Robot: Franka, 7 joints.
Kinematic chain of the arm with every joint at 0, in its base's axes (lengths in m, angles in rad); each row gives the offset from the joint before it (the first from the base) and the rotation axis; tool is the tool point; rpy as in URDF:
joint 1: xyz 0 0 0.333 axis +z
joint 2: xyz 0 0 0 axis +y
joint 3: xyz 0 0 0.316 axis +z
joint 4: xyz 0.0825 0 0 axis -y
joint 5: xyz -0.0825 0 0.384 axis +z
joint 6: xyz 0 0 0 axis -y
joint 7: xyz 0.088 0 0 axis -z
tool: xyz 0 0 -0.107 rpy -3.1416 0 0
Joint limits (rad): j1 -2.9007..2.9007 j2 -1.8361..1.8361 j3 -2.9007..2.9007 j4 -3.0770..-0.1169 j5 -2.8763..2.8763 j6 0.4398..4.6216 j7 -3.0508..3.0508
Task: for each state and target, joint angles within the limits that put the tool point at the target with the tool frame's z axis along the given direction. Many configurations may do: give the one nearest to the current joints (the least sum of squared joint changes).
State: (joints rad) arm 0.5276 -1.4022 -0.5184 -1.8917 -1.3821 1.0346 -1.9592
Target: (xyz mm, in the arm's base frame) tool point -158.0 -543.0 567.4 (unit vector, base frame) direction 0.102 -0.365 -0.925
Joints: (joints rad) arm 0.3578 -1.6897 -0.7737 -1.8000 -1.6250 1.1455 -1.9592
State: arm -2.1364 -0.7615 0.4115 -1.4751 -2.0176 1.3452 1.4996
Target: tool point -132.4 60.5 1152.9 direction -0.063 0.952 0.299
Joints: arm -2.3071 -0.2397 -0.2436 -0.6468 -2.1971 1.6931 1.4996
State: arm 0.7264 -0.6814 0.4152 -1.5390 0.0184 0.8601 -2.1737
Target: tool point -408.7 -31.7 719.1 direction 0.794 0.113 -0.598
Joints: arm 0.8320 -1.3246 0.7863 -1.2323 -0.1178 0.5068 -2.1737
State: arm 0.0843 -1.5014 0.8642 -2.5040 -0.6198 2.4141 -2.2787
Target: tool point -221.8 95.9 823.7 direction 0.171 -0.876 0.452
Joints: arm -0.0843 -1.8361 0.2807 -2.1586 -1.3296 1.8712 -2.2787
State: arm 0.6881 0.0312 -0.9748 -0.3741 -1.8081 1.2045 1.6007
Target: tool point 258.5 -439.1 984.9 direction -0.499 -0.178 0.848
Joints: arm -0.0808 0.3035 -1.2428 -0.9496 -2.2099 1.9471 1.6007
